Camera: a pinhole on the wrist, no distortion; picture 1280 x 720 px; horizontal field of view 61.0 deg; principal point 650.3 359.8 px. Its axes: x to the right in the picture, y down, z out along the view. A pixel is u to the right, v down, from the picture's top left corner.
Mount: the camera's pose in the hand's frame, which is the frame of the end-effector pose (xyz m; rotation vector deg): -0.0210 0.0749 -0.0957 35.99 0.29 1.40
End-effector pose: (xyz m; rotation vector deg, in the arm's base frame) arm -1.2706 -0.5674 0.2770 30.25 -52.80 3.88
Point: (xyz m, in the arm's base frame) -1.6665 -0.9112 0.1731
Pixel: 180.3 451.9
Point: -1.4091 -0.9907 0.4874
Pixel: 948.7 413.6
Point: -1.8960 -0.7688 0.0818
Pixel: outside the picture
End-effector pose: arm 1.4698 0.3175 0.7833 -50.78 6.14 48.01
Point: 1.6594 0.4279 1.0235
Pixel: 939.8 114.7
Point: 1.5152 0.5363 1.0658
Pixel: 798.6 538.6
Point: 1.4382 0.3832 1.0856
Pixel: 414.2 423.5
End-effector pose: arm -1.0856 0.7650 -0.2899 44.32 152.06 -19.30
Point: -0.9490 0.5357 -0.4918
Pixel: 339.3 625.6
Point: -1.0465 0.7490 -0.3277
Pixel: 626.4 612.6
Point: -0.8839 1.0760 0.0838
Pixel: behind the camera
